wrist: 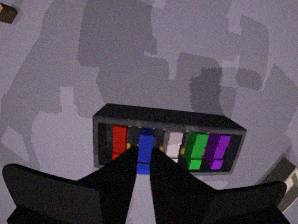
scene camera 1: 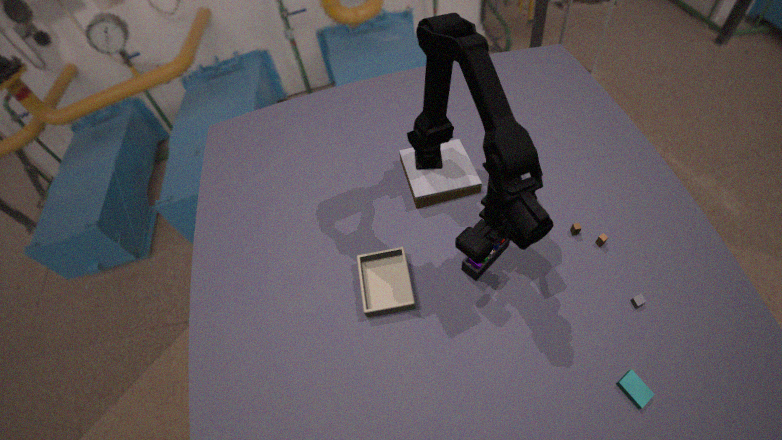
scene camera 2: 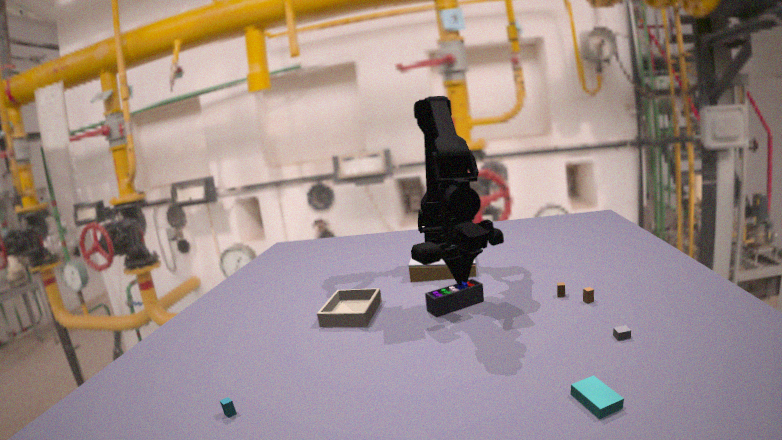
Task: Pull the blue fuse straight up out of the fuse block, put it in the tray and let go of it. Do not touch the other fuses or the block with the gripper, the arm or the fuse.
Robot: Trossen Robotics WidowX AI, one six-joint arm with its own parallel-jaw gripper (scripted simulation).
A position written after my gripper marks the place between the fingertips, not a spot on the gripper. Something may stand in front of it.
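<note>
Scene camera 1 shows a teal slab (scene camera 1: 639, 393), a beige tray (scene camera 1: 385, 284) and my gripper (scene camera 1: 493, 241). In scene camera 2: my gripper (scene camera 2: 462, 284), together with the beige tray (scene camera 2: 355, 307). The wrist view has my gripper (wrist: 144, 152); the teal slab is out of frame in the wrist view.
</note>
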